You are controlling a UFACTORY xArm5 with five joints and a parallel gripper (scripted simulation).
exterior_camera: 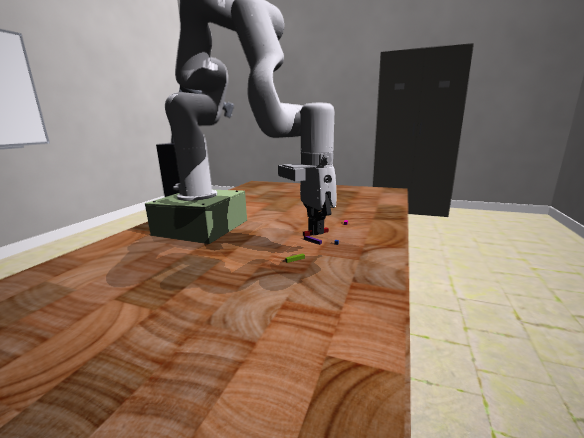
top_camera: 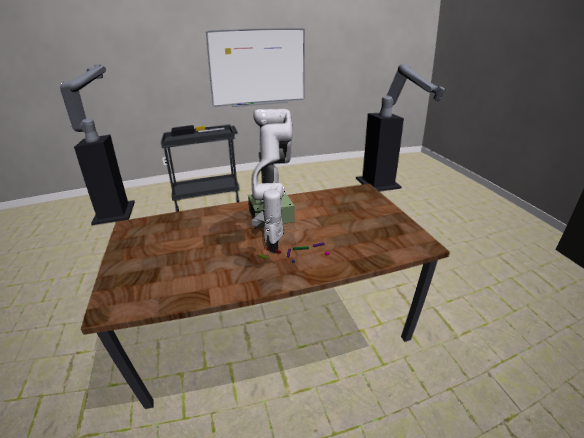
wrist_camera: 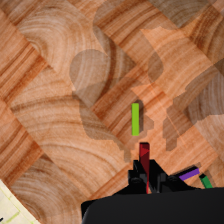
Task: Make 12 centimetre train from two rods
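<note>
Now: hand 70 mm above the lime rod, 50 mm to the left of it and 40 mm past it. The rest, counted from my hand: green rod (150 mm to the left, 70 mm below, 60 mm behind); red rod (20 mm below); small blue rod (80 mm to the left, 70 mm below, 30 mm ahead).
</note>
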